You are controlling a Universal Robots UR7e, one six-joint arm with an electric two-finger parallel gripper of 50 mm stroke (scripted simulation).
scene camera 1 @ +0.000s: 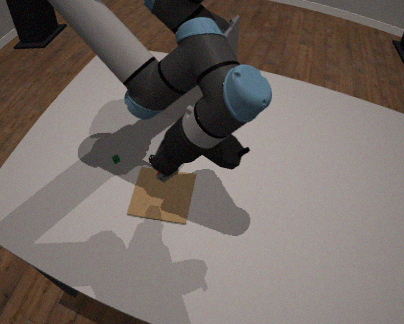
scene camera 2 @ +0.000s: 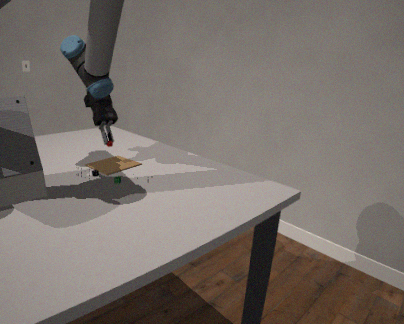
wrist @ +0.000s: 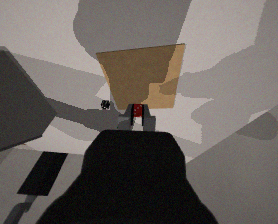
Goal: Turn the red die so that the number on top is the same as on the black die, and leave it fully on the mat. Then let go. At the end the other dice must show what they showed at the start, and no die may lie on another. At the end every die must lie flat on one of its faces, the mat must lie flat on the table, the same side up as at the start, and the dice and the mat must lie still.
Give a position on a tan mat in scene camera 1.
At 169,201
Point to a tan mat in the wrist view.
At 149,75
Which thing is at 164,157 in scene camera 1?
My gripper.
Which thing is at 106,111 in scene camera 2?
My gripper.
